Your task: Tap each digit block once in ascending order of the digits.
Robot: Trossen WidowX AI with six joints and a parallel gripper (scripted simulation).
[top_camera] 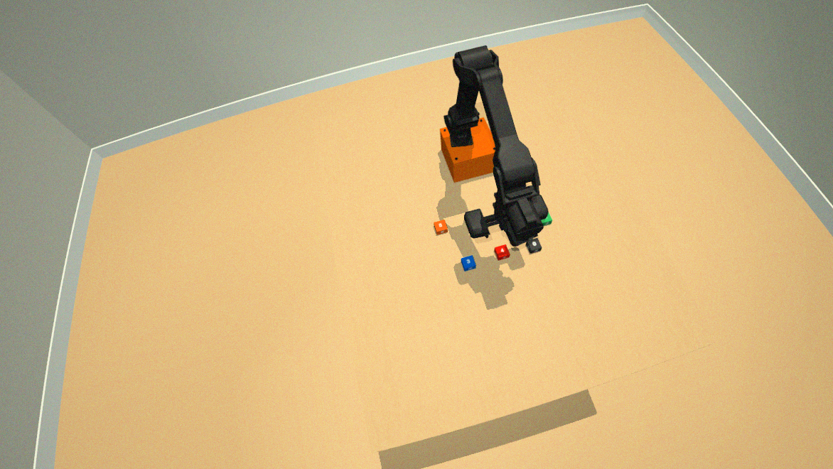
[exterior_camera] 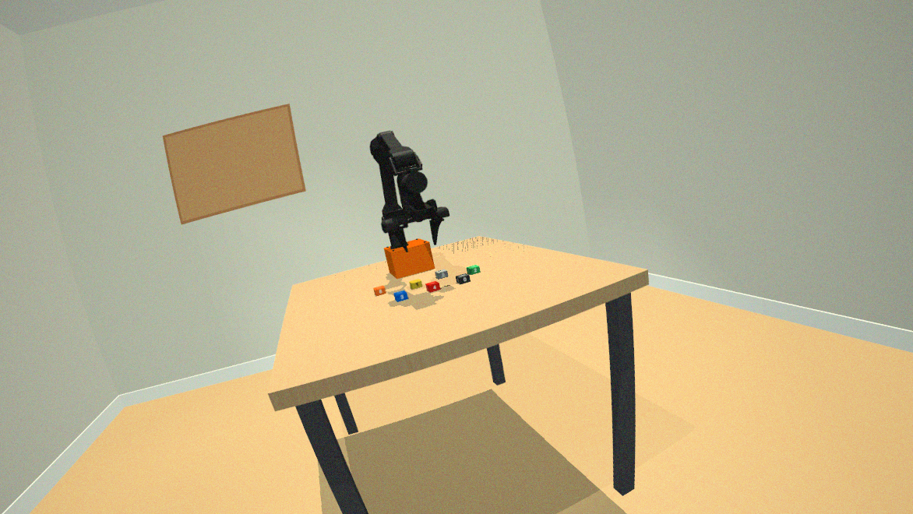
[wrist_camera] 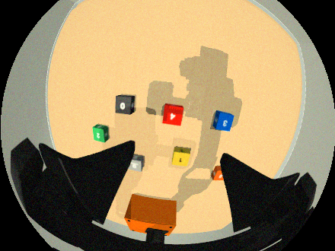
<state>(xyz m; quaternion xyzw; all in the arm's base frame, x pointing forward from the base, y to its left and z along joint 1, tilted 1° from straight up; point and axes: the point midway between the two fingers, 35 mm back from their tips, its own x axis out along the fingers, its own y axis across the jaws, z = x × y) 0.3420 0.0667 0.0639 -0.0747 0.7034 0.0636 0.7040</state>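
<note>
Right now the black block is 110 mm below my gripper tip, 100 mm to the left of it and 10 mm behind it. From my gripper tip the other things lie so: yellow block: 110 mm below, 80 mm behind, 40 mm to the right; then red block: 110 mm below, 10 mm to the left; then blue block: 110 mm below, 90 mm to the right, 30 mm ahead.
</note>
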